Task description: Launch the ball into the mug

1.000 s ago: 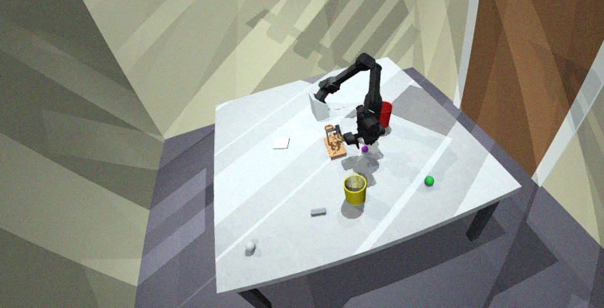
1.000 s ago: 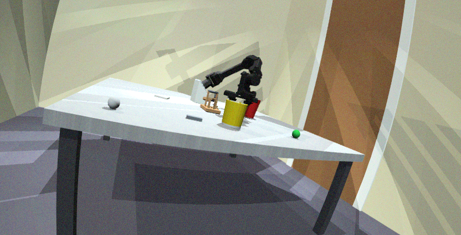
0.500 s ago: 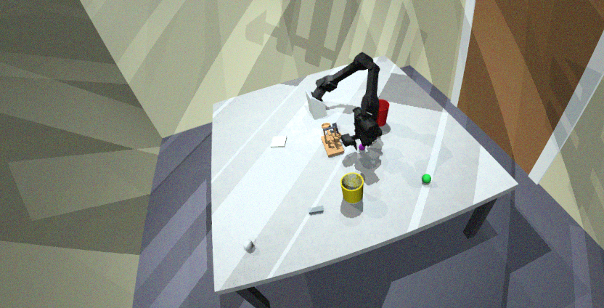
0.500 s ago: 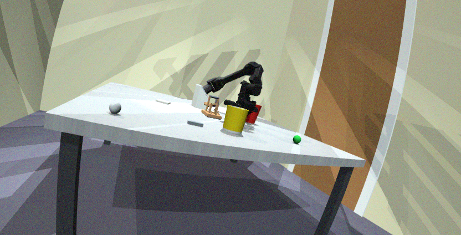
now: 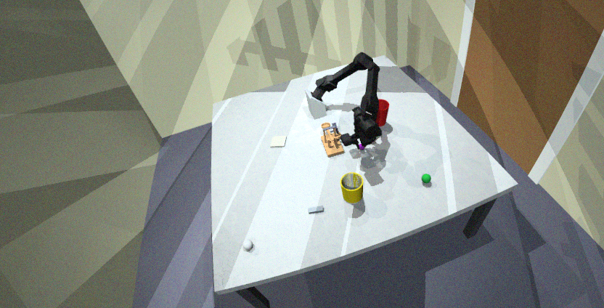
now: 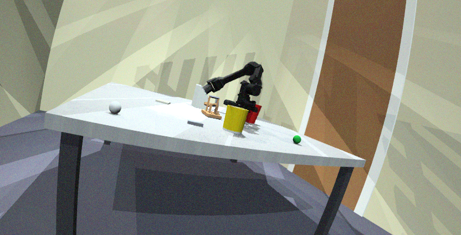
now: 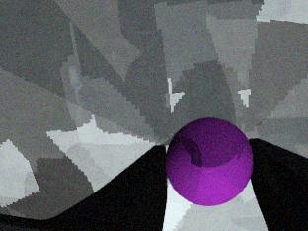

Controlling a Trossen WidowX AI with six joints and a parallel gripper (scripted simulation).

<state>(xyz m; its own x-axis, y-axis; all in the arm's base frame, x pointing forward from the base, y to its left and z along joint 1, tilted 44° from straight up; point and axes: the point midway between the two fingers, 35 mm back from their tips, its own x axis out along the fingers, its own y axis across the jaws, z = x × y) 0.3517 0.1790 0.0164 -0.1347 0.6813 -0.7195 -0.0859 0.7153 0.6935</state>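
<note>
Now: gripper tip 110 mm past the wooden catapult, 110 mm to the left of it and 40 mm below it. Also, from my gripper tip: red cup 150 mm behind, 150 mm to the left, 20 mm above; purple ball 10 mm above; blue ball 260 mm behind, 80 mm to the left, 10 mm above.
</note>
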